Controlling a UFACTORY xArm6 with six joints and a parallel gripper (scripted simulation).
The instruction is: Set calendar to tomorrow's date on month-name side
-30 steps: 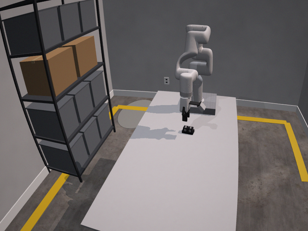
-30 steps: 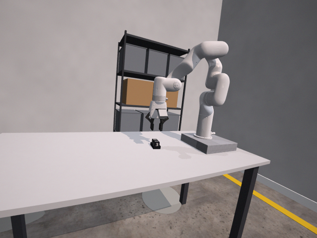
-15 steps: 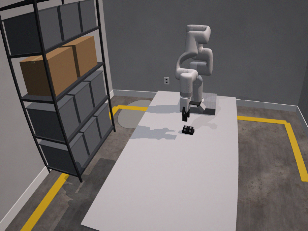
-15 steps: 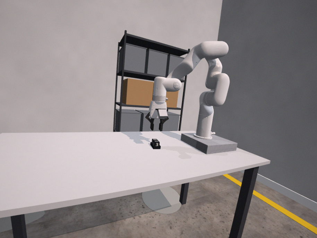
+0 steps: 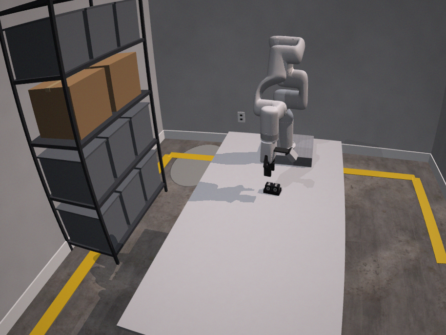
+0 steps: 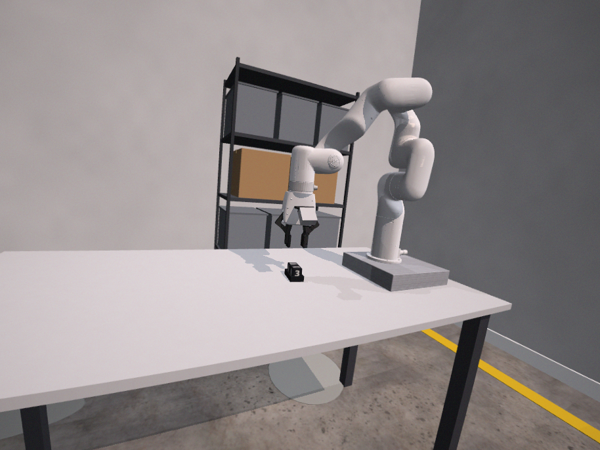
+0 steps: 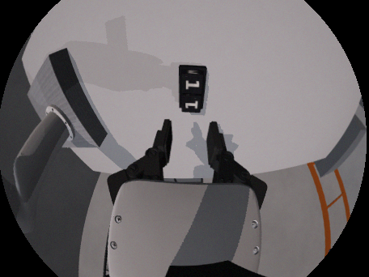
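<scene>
The black cube is 90 mm below my hand.
</scene>
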